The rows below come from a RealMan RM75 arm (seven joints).
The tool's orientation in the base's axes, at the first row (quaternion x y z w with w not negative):
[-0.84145, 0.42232, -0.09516, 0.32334]
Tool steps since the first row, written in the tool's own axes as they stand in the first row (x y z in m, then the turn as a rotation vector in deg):
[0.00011, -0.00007, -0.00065, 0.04, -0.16, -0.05]
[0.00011, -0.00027, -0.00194, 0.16, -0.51, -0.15]
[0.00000, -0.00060, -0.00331, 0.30, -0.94, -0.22]
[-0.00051, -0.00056, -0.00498, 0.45, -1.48, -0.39]
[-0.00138, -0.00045, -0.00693, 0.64, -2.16, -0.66]
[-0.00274, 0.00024, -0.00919, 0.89, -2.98, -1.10]
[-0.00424, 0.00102, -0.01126, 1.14, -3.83, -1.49]
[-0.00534, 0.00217, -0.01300, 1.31, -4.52, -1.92]
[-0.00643, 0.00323, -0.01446, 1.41, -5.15, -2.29]
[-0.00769, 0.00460, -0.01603, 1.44, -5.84, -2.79]
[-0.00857, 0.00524, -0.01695, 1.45, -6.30, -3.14]
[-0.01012, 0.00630, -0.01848, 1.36, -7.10, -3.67]
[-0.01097, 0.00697, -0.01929, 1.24, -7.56, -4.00]
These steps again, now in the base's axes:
[-0.00017, -0.00036, 0.00053, 0.11, 0.02, 0.13]
[-0.00060, -0.00087, 0.00166, 0.37, 0.03, 0.42]
[-0.00104, -0.00127, 0.00293, 0.70, 0.07, 0.72]
[-0.00211, -0.00167, 0.00426, 1.07, 0.11, 1.17]
[-0.00357, -0.00195, 0.00579, 1.52, 0.14, 1.79]
[-0.00585, -0.00225, 0.00726, 2.01, 0.10, 2.61]
[-0.00819, -0.00239, 0.00854, 2.55, 0.09, 3.41]
[-0.01038, -0.00285, 0.00929, 2.92, 0.06, 4.16]
[-0.01238, -0.00314, 0.00988, 3.23, 0.09, 4.83]
[-0.01474, -0.00349, 0.01038, 3.48, 0.13, 5.64]
[-0.01610, -0.00352, 0.01079, 3.64, 0.16, 6.20]
[-0.01842, -0.00349, 0.01149, 3.87, 0.33, 7.12]
[-0.01974, -0.00350, 0.01179, 3.95, 0.47, 7.67]

